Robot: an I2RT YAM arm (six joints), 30 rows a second.
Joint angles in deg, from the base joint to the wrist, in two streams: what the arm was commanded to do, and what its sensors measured. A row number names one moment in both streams.
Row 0, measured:
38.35 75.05 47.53 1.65 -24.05 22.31
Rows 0 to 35, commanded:
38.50 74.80 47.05 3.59 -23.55 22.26
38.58 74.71 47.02 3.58 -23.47 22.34
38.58 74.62 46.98 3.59 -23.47 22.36
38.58 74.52 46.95 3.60 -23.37 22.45
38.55 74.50 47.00 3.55 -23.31 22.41
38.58 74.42 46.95 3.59 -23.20 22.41
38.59 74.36 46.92 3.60 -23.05 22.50
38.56 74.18 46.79 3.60 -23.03 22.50
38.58 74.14 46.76 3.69 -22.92 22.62
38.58 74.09 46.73 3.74 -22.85 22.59
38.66 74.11 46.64 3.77 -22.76 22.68
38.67 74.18 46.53 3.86 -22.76 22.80
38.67 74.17 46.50 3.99 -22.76 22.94
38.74 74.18 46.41 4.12 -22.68 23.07
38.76 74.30 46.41 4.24 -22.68 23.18
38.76 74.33 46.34 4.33 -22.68 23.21
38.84 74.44 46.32 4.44 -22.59 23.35
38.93 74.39 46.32 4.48 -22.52 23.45
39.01 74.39 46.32 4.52 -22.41 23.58
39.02 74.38 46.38 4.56 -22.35 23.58
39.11 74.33 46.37 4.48 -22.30 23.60
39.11 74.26 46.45 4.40 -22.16 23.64
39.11 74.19 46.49 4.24 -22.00 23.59
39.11 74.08 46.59 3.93 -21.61 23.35
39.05 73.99 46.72 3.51 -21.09 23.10
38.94 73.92 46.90 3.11 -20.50 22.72
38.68 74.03 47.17 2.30 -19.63 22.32
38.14 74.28 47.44 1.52 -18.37 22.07
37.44 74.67 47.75 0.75 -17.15 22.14
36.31 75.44 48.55 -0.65 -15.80 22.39
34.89 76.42 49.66 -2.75 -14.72 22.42
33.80 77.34 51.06 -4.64 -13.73 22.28
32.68 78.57 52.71 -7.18 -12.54 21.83
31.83 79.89 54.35 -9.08 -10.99 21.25
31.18 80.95 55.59 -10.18 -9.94 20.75
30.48 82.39 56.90 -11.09 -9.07 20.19
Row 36, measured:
31.59 80.25 54.19 -5.41 -13.72 22.20
